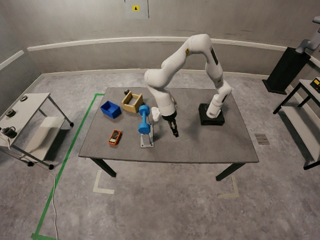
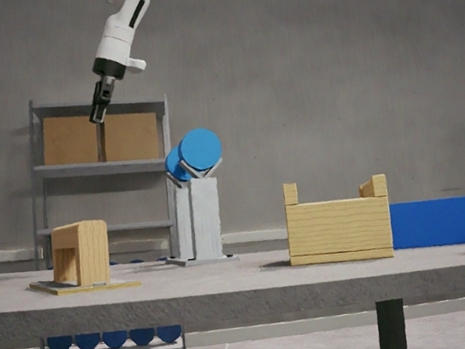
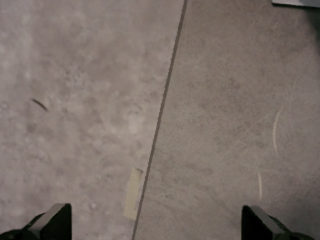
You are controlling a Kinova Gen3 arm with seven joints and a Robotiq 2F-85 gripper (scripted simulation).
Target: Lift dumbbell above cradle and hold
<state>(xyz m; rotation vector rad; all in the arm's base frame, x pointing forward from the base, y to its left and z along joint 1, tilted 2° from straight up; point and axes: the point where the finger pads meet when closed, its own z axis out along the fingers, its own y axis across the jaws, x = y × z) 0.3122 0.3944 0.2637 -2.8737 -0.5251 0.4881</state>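
My gripper is now 22 cm short of the blue dumbbell, 14 cm to the left of it and 13 cm above it. Also, from my hand: grey cradle: 22 cm ahead, 14 cm to the right, 25 cm below; then wooden crate: 43 cm ahead, 45 cm to the right, 29 cm below.
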